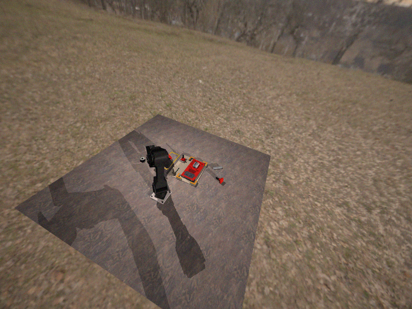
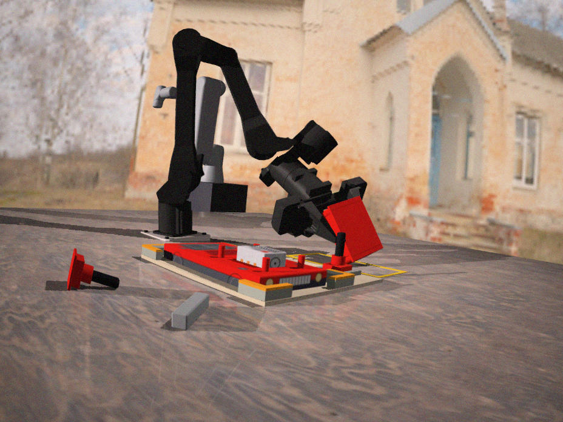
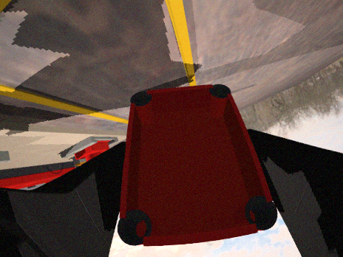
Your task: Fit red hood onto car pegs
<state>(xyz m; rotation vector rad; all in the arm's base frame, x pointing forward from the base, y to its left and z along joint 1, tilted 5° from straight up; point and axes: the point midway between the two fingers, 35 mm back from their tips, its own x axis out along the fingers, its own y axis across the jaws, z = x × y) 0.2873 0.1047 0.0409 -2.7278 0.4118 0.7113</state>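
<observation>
Right now my gripper tip is 10 mm below the red hood. Also, from my gripper tip: tan jig (30 mm behind, 210 mm to the right, 40 mm below); then white engine block (240 mm to the right, 20 mm below).
</observation>
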